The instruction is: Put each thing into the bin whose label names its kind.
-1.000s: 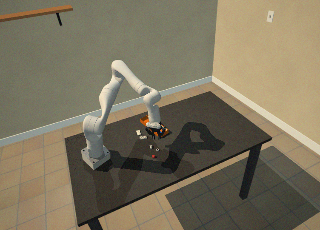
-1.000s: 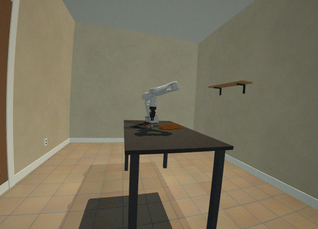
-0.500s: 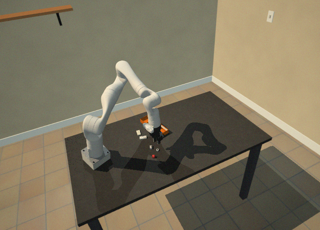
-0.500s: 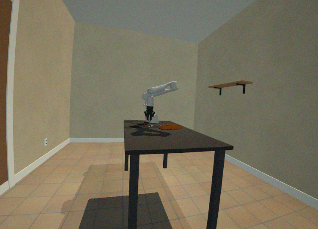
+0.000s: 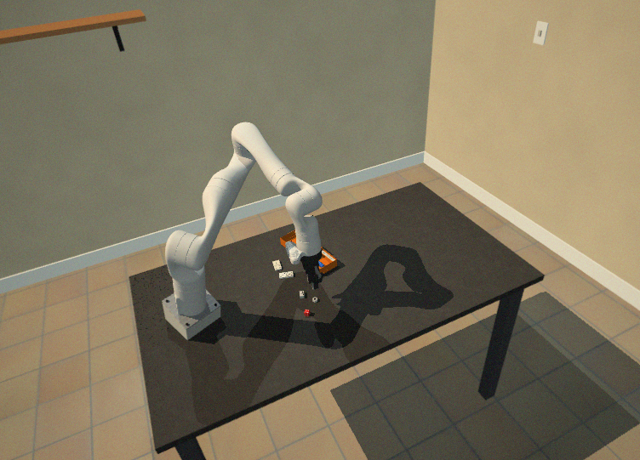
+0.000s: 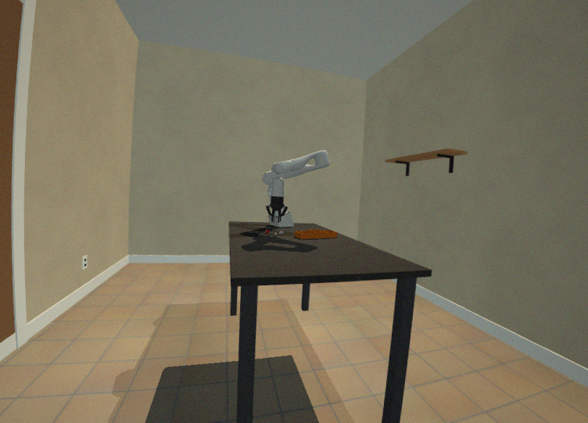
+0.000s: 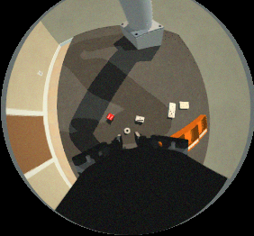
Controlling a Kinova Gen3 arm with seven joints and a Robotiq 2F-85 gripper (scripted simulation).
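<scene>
The grey nut lies 90 mm below my hand. Also, from my hand: blue cylinder 80 mm ahead, 160 mm to the left, 80 mm below; red die 50 mm behind, 50 mm to the right, 80 mm below.
</scene>
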